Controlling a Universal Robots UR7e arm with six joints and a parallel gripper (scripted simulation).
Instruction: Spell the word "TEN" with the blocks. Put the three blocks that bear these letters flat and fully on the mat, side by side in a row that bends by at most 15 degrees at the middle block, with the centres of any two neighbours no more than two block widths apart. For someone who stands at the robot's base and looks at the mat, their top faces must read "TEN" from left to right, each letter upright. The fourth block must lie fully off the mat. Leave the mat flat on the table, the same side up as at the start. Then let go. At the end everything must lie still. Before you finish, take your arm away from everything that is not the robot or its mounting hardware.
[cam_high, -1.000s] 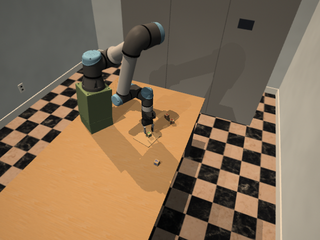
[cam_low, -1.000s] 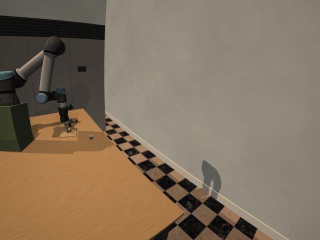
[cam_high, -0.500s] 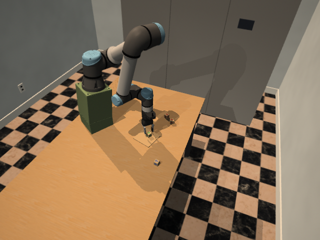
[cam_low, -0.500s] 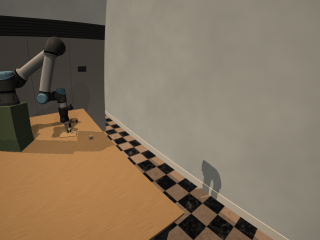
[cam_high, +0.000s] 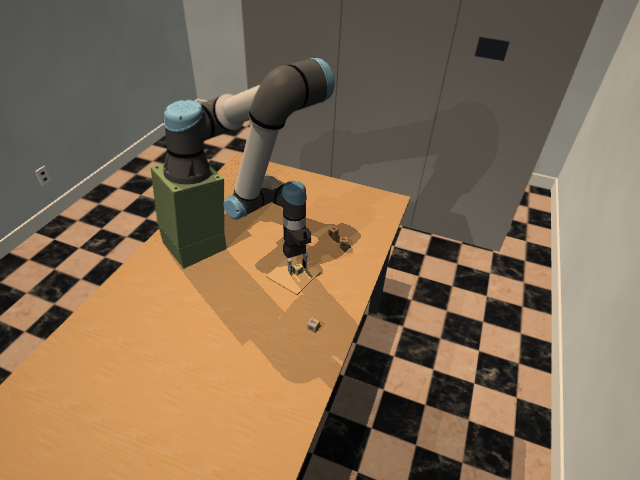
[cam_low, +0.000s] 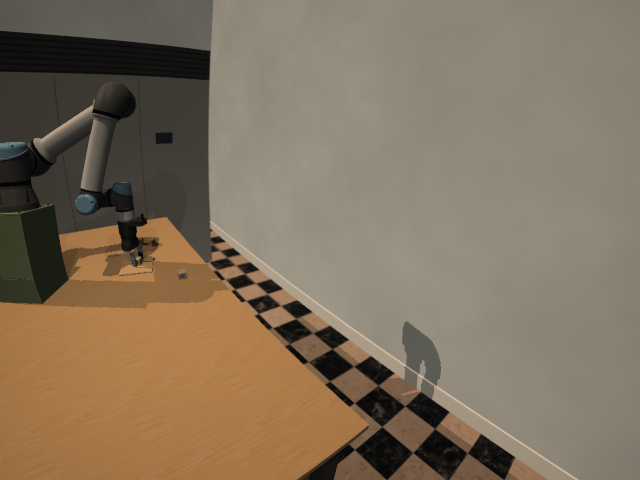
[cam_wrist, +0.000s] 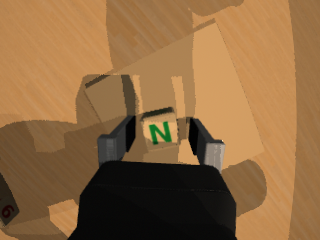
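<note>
The mat is 30 mm below my hand, 10 mm to the right of it and 10 mm behind it.
</note>
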